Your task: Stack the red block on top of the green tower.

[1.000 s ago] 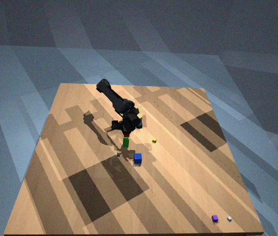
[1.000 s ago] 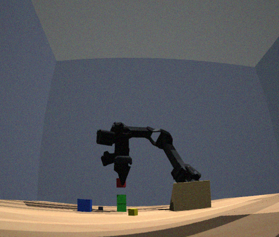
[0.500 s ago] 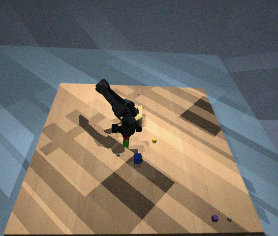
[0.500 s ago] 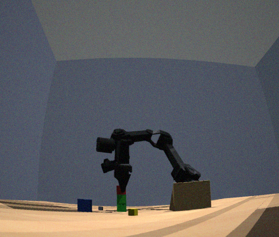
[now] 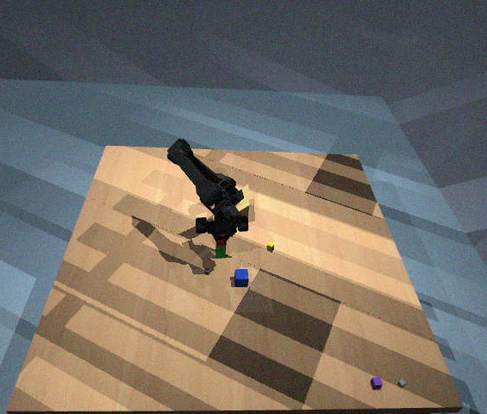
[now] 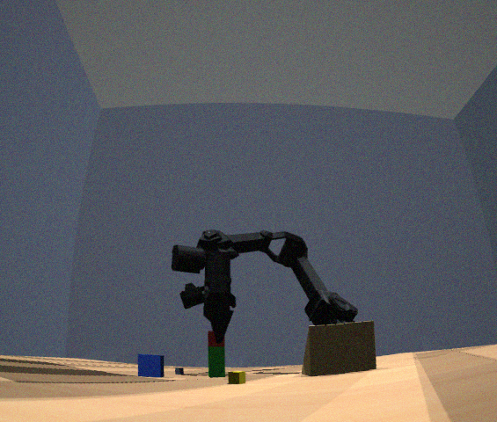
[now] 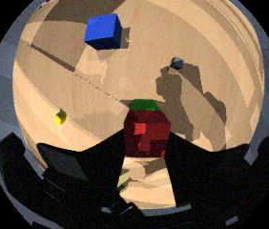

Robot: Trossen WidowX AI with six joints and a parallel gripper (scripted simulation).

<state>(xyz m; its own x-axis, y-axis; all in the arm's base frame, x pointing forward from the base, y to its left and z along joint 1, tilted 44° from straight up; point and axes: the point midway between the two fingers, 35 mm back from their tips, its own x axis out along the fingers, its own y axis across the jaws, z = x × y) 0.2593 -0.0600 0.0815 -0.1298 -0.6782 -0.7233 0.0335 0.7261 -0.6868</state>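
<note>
Now: the red block 1 cm above my gripper tip. From my gripper tip the other things lie so: small dark cube (9 cm ahead, 7 cm below, 6 cm to the right); blue cube (14 cm ahead, 6 cm to the left, 5 cm below); small yellow cube (20 cm to the left, 7 cm below, 1 cm behind).
</note>
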